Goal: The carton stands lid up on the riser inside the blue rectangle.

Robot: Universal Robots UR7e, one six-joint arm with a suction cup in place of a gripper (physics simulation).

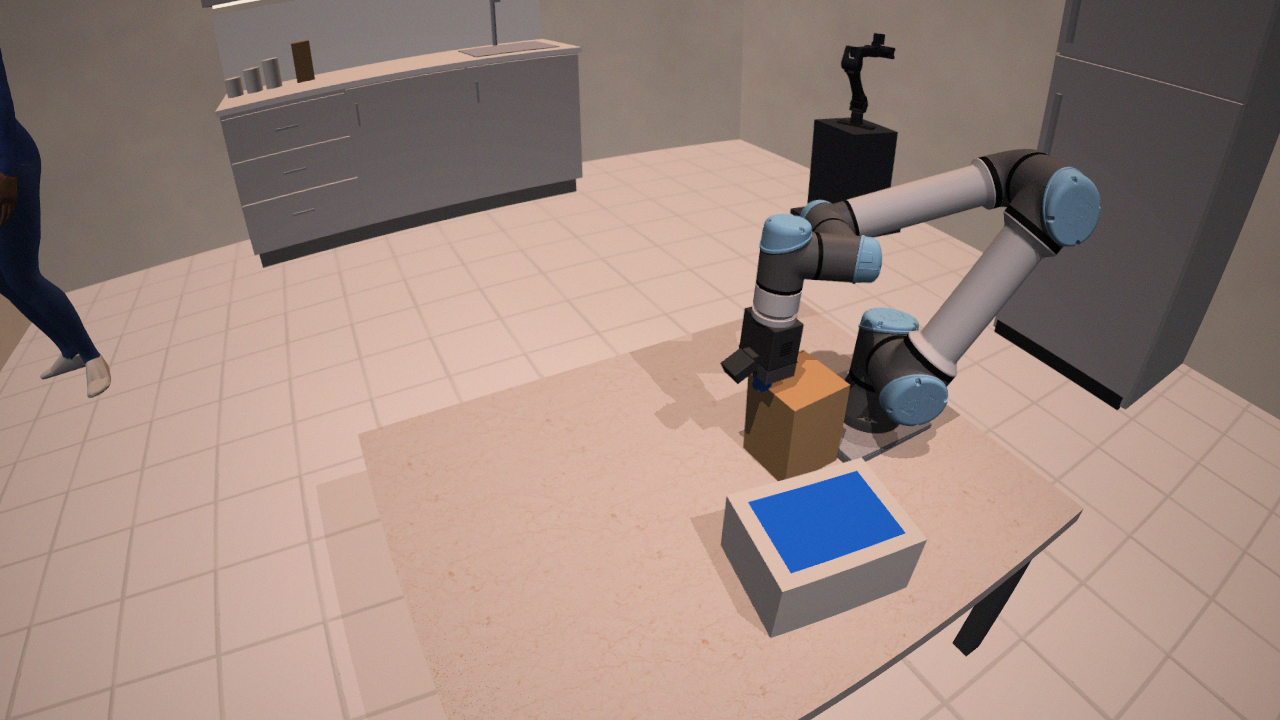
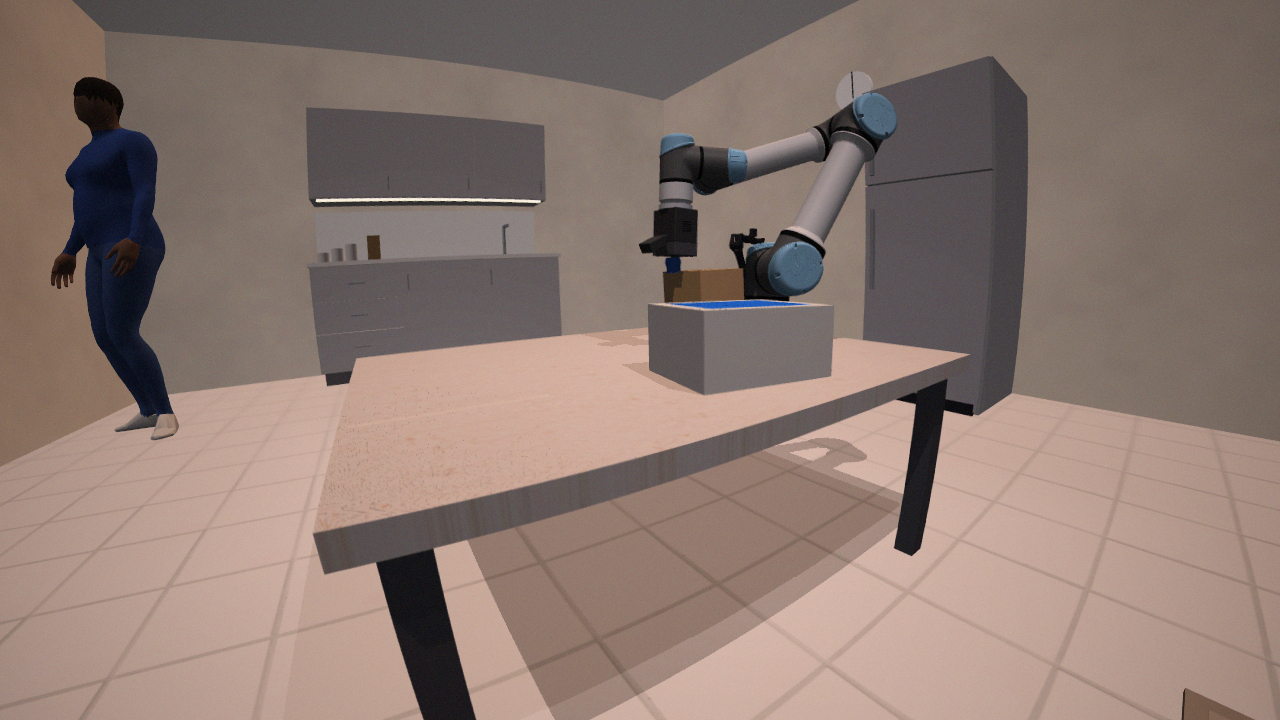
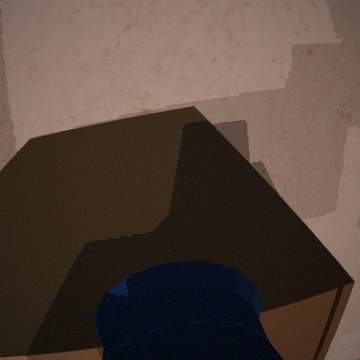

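Seen in the pictures: hand, tool point: (image 1: 761,390) (image 2: 673,277) (image 3: 166,282); arm's base, link origin: (image 1: 867,410).
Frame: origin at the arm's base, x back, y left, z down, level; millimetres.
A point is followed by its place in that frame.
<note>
The brown carton (image 1: 796,429) {y 89, x -271, z -119 mm} (image 2: 706,285) {y 89, x -265, z -132 mm} (image 3: 125,186) {y 12, x -286, z -95 mm} stands upright on the table (image 1: 536,502) {y -69, x -692, z 17 mm} (image 2: 500,412) {y 277, x -743, z 16 mm}, just behind the grey riser (image 1: 840,586) {y 367, x -373, z -65 mm} (image 2: 737,345) {y 361, x -418, z -51 mm}. The riser's top bears the blue rectangle (image 1: 825,519) {y 272, x -341, z -104 mm} (image 2: 733,305) {y 298, x -372, z -104 mm}, which has nothing on it. My suction cup (image 1: 759,385) (image 2: 672,263) (image 3: 182,307) points straight down over one edge of the carton's top face, very close to it. I cannot tell whether it touches. It holds nothing.
The arm's base (image 1: 895,385) stands on the table right behind the carton. A person in blue (image 1: 26,269) (image 2: 116,242) walks at the far left of the room. A kitchen counter (image 1: 402,135), a fridge (image 1: 1155,179) and a black pedestal (image 1: 850,156) stand beyond the table.
</note>
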